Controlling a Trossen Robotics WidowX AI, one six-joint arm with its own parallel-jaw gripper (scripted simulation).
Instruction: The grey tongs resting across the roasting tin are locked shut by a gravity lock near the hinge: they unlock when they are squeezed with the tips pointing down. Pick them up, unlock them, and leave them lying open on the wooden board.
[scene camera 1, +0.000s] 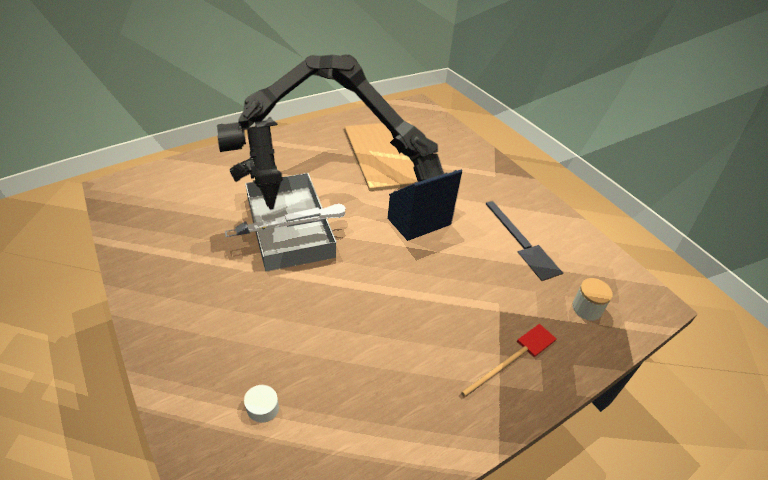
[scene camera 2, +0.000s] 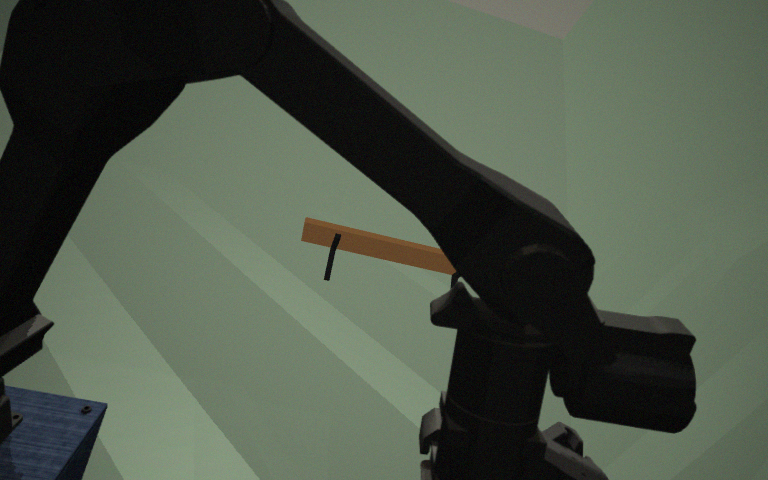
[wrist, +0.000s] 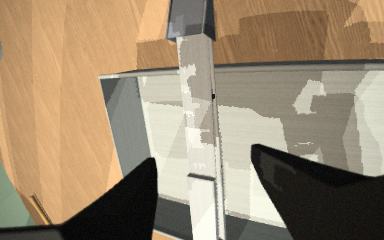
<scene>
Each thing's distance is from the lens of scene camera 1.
my gripper (scene camera 1: 270, 208): 129 cm
lidded jar (scene camera 1: 594, 295): 126 cm
</scene>
